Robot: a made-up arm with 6 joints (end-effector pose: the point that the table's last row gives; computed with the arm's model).
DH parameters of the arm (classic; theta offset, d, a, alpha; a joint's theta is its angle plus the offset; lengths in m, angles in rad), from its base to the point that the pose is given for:
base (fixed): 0 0 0.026 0
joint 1: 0 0.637 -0.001 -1.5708
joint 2: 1.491 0 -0.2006 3.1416
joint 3: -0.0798 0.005 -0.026 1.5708
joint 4: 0 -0.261 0 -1.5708
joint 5: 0 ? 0.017 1.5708
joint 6: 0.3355 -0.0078 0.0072 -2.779
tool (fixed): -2.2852 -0.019 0 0
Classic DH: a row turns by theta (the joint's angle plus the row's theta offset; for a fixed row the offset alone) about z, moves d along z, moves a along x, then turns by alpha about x.
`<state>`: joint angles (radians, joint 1 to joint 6).
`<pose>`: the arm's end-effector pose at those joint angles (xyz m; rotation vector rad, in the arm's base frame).
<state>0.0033 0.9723 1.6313 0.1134 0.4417 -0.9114</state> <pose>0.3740 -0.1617 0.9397 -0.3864 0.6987 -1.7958</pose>
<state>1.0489 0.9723 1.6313 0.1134 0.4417 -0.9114</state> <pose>0.3404 0.2200 0.9397 -0.6074 0.3664 -0.8010</pose>
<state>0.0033 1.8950 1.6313 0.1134 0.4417 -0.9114</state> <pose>0.4772 -0.1614 0.5419 -1.2492 1.3135 -1.5647</pose>
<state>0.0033 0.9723 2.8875 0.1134 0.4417 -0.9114</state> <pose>0.0731 -0.1627 1.0004 0.7244 -0.1957 -1.6321</pose>
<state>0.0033 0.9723 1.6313 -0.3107 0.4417 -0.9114</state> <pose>0.4135 -0.1460 0.8886 -0.2394 0.8909 -1.4042</pose>
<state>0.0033 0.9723 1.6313 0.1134 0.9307 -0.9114</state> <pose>0.3808 -0.1615 0.9477 0.0205 0.3165 -1.7674</pose>
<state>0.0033 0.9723 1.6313 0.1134 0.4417 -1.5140</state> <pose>0.3688 -0.1615 0.9423 -0.3733 0.7655 -1.1749</pose>
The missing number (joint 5, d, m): 0.166
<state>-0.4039 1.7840 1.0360 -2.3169 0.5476 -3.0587</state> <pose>0.3709 -0.0185 0.3697 2.2864 -0.1725 0.6346</pose>
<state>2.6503 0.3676 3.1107 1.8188 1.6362 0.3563</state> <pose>0.2625 -0.1579 0.7677 -1.4281 -1.8102 1.9810</pose>
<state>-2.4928 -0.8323 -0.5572 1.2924 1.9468 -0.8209</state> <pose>-0.0562 0.0002 1.0063 1.2533 0.0273 1.8121</pose>
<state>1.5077 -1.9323 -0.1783 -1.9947 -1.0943 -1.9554</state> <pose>-0.0373 -0.1049 0.8168 -1.6240 -1.1432 2.0056</pose>
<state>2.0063 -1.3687 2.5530 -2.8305 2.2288 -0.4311</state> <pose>0.0741 -0.4446 0.4809 -0.0150 -0.3518 3.1149</pose>
